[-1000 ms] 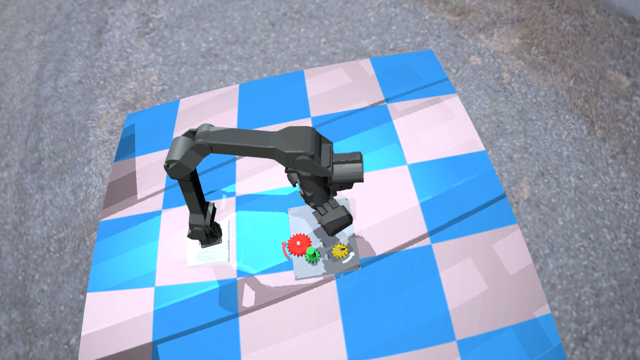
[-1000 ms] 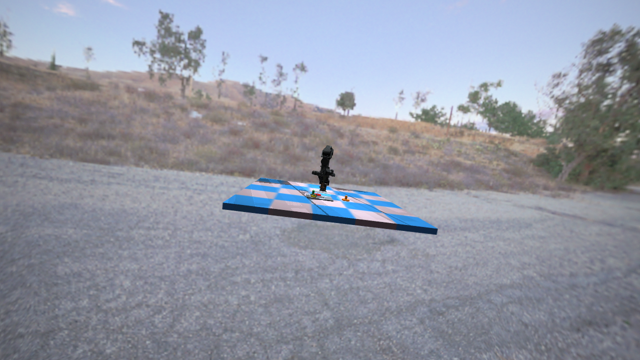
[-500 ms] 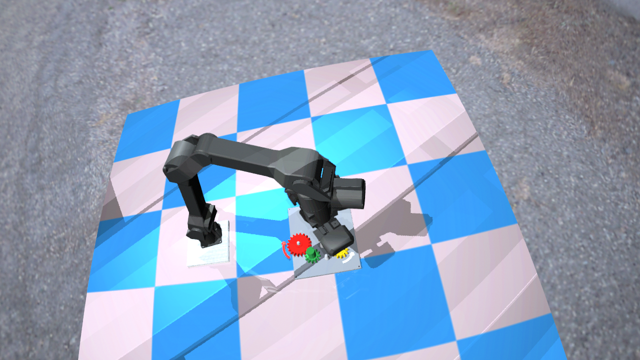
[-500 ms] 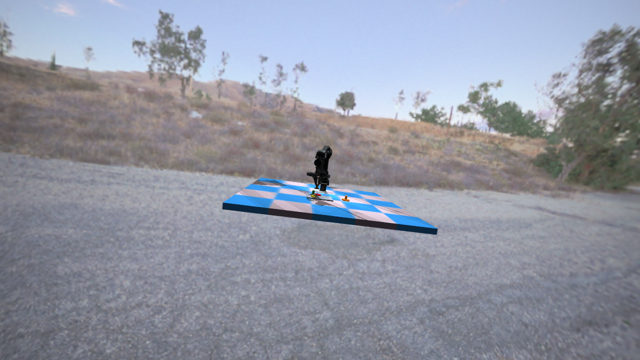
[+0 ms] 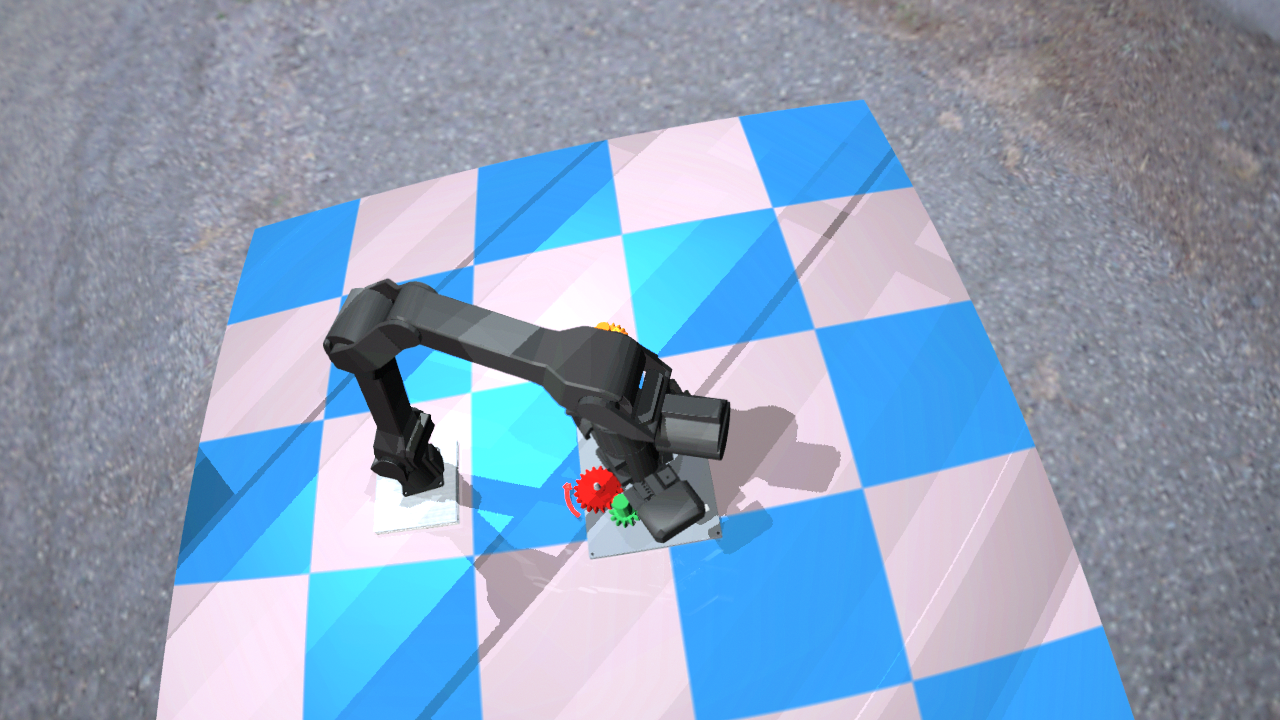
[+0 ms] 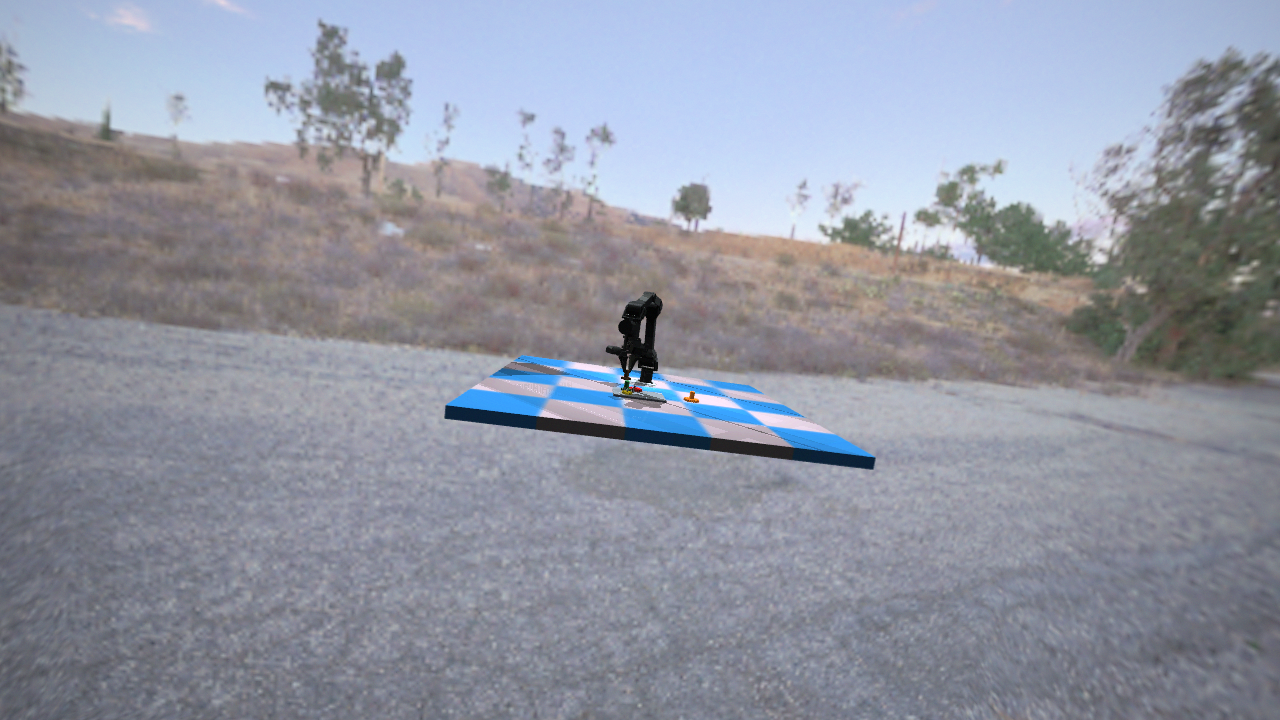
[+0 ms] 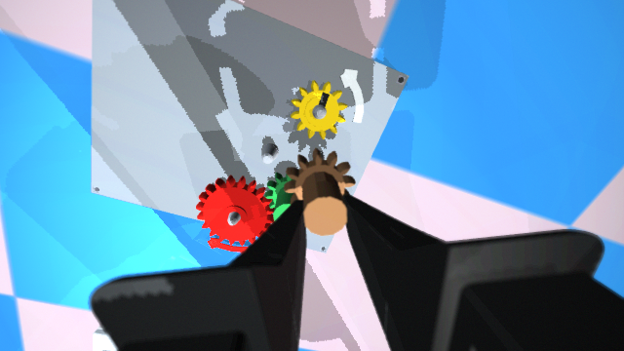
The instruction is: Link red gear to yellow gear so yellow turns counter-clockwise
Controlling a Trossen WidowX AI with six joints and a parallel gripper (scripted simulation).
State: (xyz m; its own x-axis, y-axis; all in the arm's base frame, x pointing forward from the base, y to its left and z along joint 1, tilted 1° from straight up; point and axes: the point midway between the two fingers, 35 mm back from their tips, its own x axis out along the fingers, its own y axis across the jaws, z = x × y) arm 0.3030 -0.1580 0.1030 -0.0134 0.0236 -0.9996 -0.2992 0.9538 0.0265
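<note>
The brown gear is 10 mm below my gripper tip. From my gripper tip the other things lie so: white arrow (50 mm ahead, 20 mm to the right, 80 mm below); then red gear (60 mm behind, 60 mm to the left, 70 mm below); then green gear (30 mm behind, 10 mm to the left, 60 mm below).
</note>
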